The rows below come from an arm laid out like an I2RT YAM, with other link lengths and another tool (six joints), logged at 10 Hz.
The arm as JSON. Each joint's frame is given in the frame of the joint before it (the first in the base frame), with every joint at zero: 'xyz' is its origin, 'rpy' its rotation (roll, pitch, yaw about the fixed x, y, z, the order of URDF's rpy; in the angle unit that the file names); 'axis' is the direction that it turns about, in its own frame. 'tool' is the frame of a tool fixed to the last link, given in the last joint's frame.
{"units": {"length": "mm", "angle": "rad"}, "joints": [
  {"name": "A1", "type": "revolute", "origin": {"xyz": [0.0, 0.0, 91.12], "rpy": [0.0, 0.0, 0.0]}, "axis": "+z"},
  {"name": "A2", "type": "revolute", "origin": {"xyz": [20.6, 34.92, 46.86], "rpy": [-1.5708, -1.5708, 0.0]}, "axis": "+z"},
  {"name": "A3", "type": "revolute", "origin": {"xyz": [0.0, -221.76, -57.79], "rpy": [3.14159, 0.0, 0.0]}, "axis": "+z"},
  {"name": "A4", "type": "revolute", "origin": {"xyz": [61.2, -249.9, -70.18], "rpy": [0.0, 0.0, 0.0]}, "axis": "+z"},
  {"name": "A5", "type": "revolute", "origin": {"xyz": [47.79, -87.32, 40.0], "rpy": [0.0, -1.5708, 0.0]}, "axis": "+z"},
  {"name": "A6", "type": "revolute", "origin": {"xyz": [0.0, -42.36, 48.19], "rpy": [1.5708, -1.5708, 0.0]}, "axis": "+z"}
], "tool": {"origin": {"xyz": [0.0, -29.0, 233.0], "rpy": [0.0, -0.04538, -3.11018]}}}
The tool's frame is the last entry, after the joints.
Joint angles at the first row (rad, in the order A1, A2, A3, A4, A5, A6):
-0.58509 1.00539 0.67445 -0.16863 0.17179 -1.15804
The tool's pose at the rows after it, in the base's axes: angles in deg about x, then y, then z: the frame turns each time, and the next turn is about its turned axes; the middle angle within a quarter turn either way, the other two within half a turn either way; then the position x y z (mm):
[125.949, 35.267, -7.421, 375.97, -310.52, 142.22]
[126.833, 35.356, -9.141, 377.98, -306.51, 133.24]
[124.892, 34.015, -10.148, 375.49, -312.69, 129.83]
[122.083, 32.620, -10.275, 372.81, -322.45, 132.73]
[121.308, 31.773, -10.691, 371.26, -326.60, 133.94]
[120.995, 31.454, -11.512, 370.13, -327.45, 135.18]
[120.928, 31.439, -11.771, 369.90, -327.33, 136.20]
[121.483, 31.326, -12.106, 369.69, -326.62, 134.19]
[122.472, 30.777, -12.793, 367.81, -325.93, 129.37]
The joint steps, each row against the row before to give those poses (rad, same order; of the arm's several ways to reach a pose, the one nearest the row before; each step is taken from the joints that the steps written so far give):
0.01782 0.02005 -0.04142 0.06192 0.03627 -0.04155
0.00760 0.00874 -0.01560 0.01246 -0.00152 -0.01448
0.00569 0.01755 -0.02259 0.05013 0.03873 -0.03744
0.00023 0.02140 -0.01315 0.05791 0.04102 -0.03678
-0.00001 0.01111 0.00473 0.00902 0.01822 -0.01562
0.00000 -0.00257 0.00110 -0.00284 0.00686 -0.01758
0.00001 -0.00324 0.00132 -0.00401 0.00064 -0.00534
0.00001 0.00150 0.00436 -0.01154 -0.00211 0.00225
0.00015 0.00301 0.00601 -0.02159 0.00149 0.00342

